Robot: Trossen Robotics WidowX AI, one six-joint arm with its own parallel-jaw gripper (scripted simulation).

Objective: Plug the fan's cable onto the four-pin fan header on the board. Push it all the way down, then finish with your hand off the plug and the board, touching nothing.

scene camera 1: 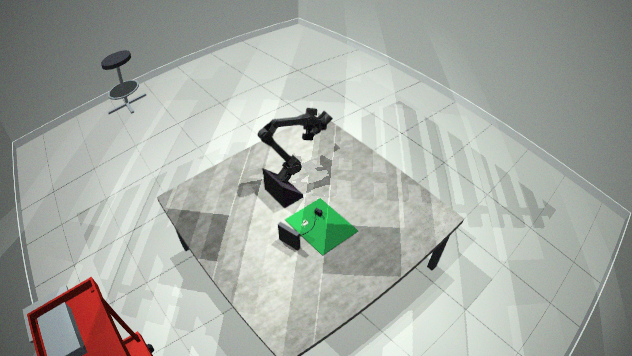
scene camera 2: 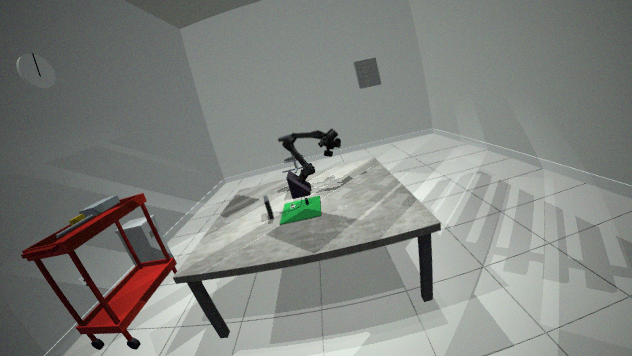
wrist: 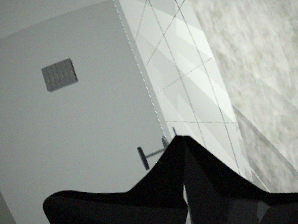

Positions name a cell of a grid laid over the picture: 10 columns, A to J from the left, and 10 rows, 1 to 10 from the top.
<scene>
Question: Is my gripper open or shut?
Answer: Shut.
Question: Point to a green board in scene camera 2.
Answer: E6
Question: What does my gripper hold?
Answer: Nothing.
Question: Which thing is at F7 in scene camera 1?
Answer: A green board.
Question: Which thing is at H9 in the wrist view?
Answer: My gripper.
</scene>
